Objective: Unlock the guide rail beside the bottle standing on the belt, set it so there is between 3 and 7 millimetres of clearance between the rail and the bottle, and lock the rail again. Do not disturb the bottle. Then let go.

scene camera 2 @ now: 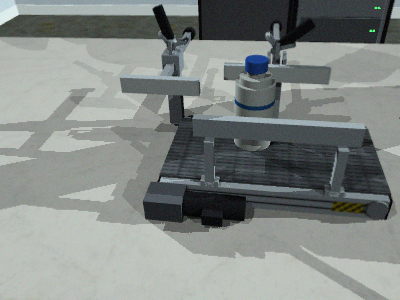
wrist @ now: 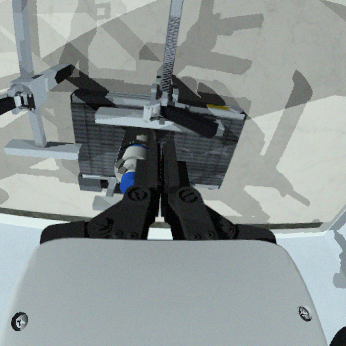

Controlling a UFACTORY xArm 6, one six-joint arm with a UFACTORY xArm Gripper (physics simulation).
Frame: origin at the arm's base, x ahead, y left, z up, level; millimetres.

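Seen in the pictures: gripper, fingertip midpoint: (wrist: 159,158).
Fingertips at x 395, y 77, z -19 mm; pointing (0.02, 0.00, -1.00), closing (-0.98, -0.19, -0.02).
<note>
Pixels of each thing's middle, then the offset from my fingertips to it. "*": a spot on its surface instead.
- white bottle, body centre: (scene camera 2: 254,102) (wrist: 135,158) dx +10, dy +110, dz -146 mm
- dark belt, body centre: (scene camera 2: 270,158) (wrist: 155,144) dx -22, dy +127, dz -228 mm
- grey guide rail, surface spot: (wrist: 120,117) * dx +41, dy +36, dz -120 mm
- toothed rod, surface spot: (wrist: 171,50) * dx +4, dy -55, dz -122 mm
- second rail, body centre: (scene camera 2: 160,85) (wrist: 42,148) dx +153, dy +118, dz -132 mm
- fixed front rail, surface spot: (scene camera 2: 280,131) * dx -40, dy +203, dz -130 mm
- motor, surface spot: (scene camera 2: 164,201) * dx +89, dy +272, dz -215 mm
The white bottle (scene camera 2: 254,106) (wrist: 134,153) with a blue cap stands upright on the dark belt (scene camera 2: 295,170) (wrist: 92,132). The grey guide rail (scene camera 2: 307,74) (wrist: 120,117) beside it is behind the bottle in the scene view; the gap between them cannot be measured. The rail's clamp has a black lever (scene camera 2: 297,32) (wrist: 192,121), slanting up to the right in the scene view, and a toothed rod (wrist: 171,50). My gripper (wrist: 159,158) is shut and empty, its fingertips in front of the rail and left of the lever in the wrist view. It does not show in the scene view.
A second rail (scene camera 2: 160,85) (wrist: 42,149) with its own black lever (scene camera 2: 162,22) stands at the left. A fixed front rail (scene camera 2: 280,131) on two posts runs along the belt's near side. A motor (scene camera 2: 164,201) sits at the front left corner. Dark cabinets (scene camera 2: 245,20) stand behind.
</note>
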